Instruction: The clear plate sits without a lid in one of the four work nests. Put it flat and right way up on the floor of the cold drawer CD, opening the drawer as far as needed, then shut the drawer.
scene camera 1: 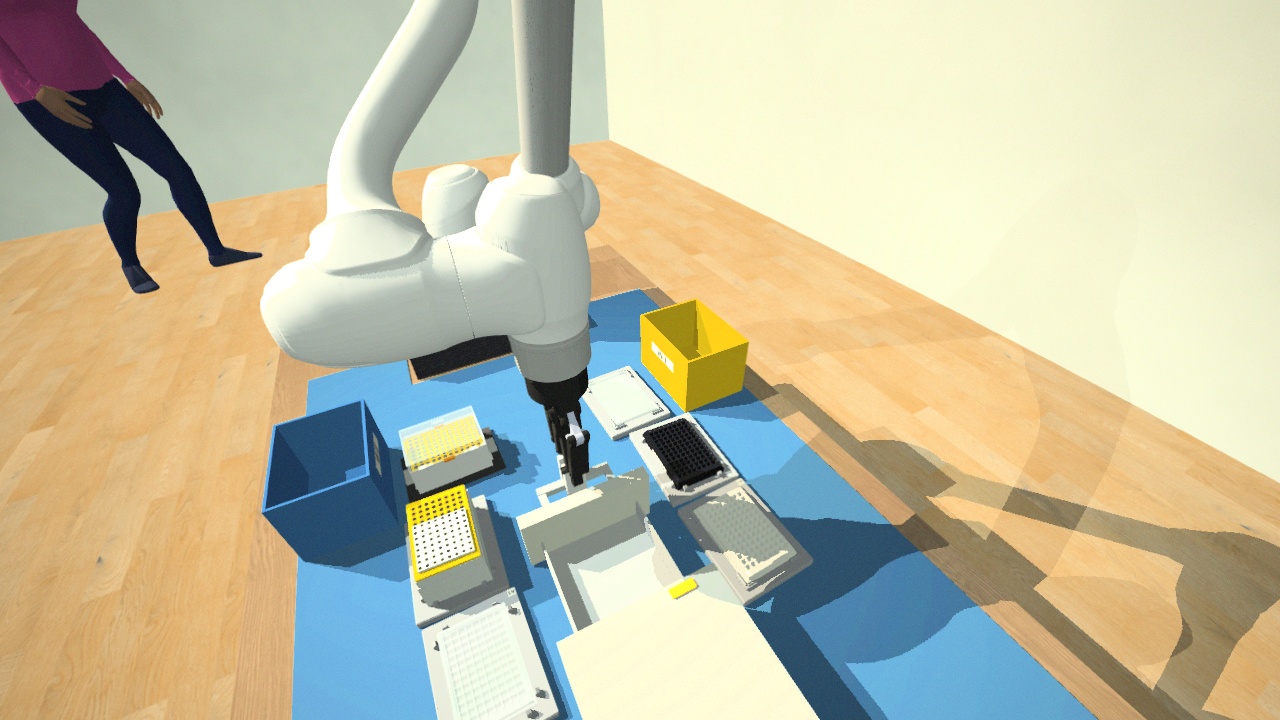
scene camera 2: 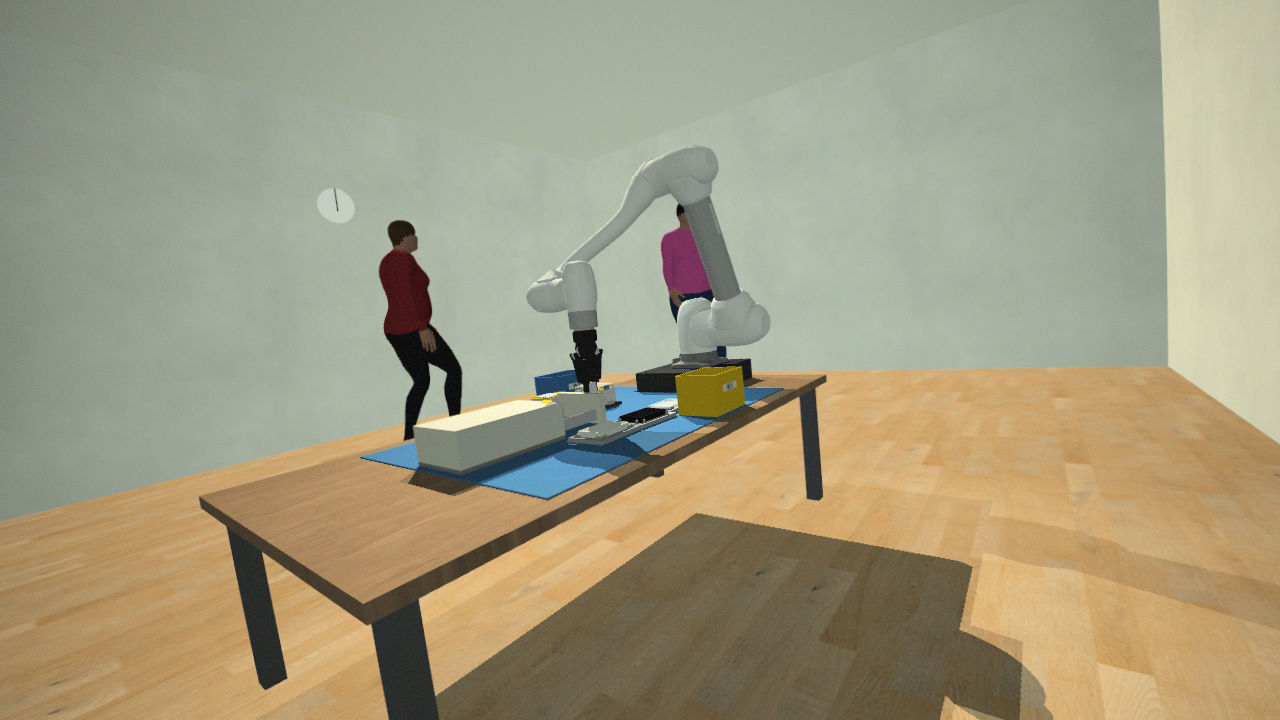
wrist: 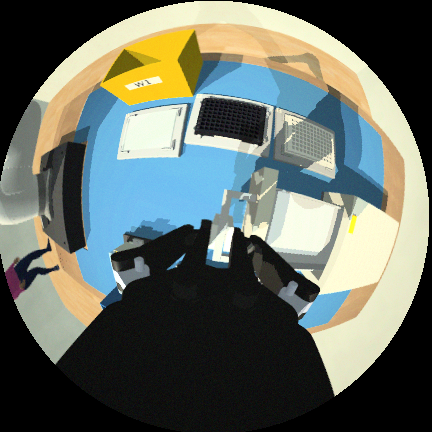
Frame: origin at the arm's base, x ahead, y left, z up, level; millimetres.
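Where they show: gripper, fingertip midpoint: (scene camera 1: pixel 575 489) (wrist: pixel 222 222); arm's base, origin of the base link: (scene camera 2: pixel 699 364) (wrist: pixel 45 192).
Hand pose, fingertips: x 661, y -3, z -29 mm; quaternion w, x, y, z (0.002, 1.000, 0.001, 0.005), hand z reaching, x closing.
Things, the pixels of their top centre, and the offset from my fingertips. "*": a spot on its surface instead.
- cold drawer, surface spot: (scene camera 1: pixel 617 573) * dx +132, dy +5, dz -30 mm
- pale bar handle, surface spot: (wrist: pixel 227 202) * dx +2, dy +37, dz +27 mm
- near-left nest, surface spot: (scene camera 1: pixel 546 694) * dx +221, dy -127, dz -37 mm
- pale well plate, middle of its top: (scene camera 1: pixel 743 528) (wrist: pixel 313 140) (scene camera 2: pixel 603 426) dx +160, dy +191, dz -22 mm
- black rack, middle of its top: (scene camera 1: pixel 681 447) (wrist: pixel 231 116) (scene camera 2: pixel 643 412) dx -11, dy +193, dz -22 mm
- flat pale surface, surface spot: (scene camera 1: pixel 626 398) (wrist: pixel 151 126) * dx -172, dy +169, dz -29 mm
- blue bin, middle of its top: (scene camera 1: pixel 318 448) (scene camera 2: pixel 563 373) dx -191, dy -322, dz +72 mm
- yellow bin, middle of its top: (scene camera 1: pixel 692 327) (wrist: pixel 143 50) (scene camera 2: pixel 709 371) dx -192, dy +324, dz +72 mm
The cold drawer (scene camera 1: pixel 617 573) (wrist: pixel 305 220) stands partly open from its cream cabinet (scene camera 1: pixel 680 662) (scene camera 2: pixel 487 436) (wrist: pixel 365 245), and its visible floor is bare. Its front panel (scene camera 1: pixel 586 521) (wrist: pixel 261 205) carries a pale bar handle (wrist: pixel 227 202). My gripper (scene camera 1: pixel 575 479) (scene camera 2: pixel 588 386) (wrist: pixel 222 222) points down outside the front panel, its fingers close on either side of the handle bar and shut on it. A clear, lidless plate with wells (scene camera 1: pixel 486 664) lies flat in the near-left nest (scene camera 1: pixel 546 694) in the first scene view; it is hidden in the wrist view.
Right of the drawer stand nests with a pale well plate (scene camera 1: pixel 738 537) (wrist: pixel 309 140), a black rack (scene camera 1: pixel 682 450) (wrist: pixel 231 120) and a flat pale surface (scene camera 1: pixel 626 398) (wrist: pixel 153 131). Left are yellow-topped tip racks (scene camera 1: pixel 443 541) (scene camera 1: pixel 444 443) and a blue bin (scene camera 1: pixel 335 492). A yellow bin (scene camera 1: pixel 716 367) (scene camera 2: pixel 709 392) (wrist: pixel 160 75) stands behind.
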